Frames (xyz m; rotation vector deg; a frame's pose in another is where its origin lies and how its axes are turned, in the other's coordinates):
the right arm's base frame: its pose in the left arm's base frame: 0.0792 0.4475 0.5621 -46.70 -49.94 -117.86
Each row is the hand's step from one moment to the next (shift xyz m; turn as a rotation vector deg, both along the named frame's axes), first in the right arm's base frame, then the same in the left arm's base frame.
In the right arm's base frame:
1: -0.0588 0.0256 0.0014 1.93 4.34 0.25
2: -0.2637 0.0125 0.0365 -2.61 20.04 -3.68
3: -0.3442 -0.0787 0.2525 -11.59 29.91 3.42
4: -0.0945 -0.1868 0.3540 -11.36 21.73 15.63
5: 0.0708 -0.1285 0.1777 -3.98 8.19 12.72
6: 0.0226 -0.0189 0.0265 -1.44 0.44 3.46
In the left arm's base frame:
1: 0.0518 0.0110 -0.0362 2.60 -2.67 2.96
2: 0.1567 0.1231 -0.1769 16.73 -11.73 2.12
3: 0.1799 0.3677 -0.1443 31.27 -7.59 2.33
4: -0.0119 0.4050 0.0705 27.63 5.90 6.89
5: -0.0958 0.1752 0.1150 12.01 7.46 6.69
6: -0.0203 0.0214 0.0264 2.00 3.04 1.00

